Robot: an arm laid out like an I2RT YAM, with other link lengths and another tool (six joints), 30 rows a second.
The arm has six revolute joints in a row. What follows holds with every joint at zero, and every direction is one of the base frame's. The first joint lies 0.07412 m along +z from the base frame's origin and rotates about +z. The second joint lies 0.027 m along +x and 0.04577 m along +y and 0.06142 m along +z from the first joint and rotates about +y. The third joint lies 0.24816 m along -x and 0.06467 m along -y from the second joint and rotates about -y. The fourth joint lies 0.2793 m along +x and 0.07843 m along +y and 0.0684 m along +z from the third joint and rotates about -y. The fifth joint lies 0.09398 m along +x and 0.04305 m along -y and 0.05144 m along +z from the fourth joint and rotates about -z. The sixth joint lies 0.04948 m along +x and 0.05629 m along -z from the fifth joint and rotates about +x. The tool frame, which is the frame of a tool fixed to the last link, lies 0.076 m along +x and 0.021 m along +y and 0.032 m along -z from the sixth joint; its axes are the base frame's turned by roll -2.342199, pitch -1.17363 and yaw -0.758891 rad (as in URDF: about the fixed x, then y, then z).
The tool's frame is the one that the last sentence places.
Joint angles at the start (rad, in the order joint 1, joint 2, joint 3, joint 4, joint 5, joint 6):
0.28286 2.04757 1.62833 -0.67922 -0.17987 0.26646
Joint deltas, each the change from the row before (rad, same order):
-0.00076 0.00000 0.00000 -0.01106 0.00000 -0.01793
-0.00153 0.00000 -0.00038 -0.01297 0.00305 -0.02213
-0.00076 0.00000 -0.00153 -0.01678 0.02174 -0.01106
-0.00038 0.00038 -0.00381 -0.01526 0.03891 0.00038
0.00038 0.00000 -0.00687 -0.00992 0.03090 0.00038
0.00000 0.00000 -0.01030 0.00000 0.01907 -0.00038
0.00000 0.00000 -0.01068 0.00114 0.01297 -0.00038
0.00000 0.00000 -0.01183 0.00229 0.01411 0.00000
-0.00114 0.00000 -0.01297 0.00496 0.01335 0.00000
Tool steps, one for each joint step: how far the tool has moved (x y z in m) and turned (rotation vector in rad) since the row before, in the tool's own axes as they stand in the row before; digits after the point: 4 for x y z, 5 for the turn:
-0.0020 0.0021 0.0002 -0.00987 -0.00906 -0.01304
-0.0021 0.0031 0.0003 -0.01440 -0.00936 -0.01497
-0.0021 0.0051 0.0009 -0.02891 -0.00512 0.00079
-0.0013 0.0068 0.0018 -0.04082 0.00170 0.01543
-0.0017 0.0056 0.0024 -0.03312 -0.00006 0.01148
-0.0014 0.0041 0.0031 -0.02068 0.00006 0.00646
-0.0017 0.0034 0.0032 -0.01525 -0.00219 0.00466
-0.0017 0.0036 0.0035 -0.01614 -0.00166 0.00518
-0.0012 0.0038 0.0037 -0.01488 -0.00046 0.00573

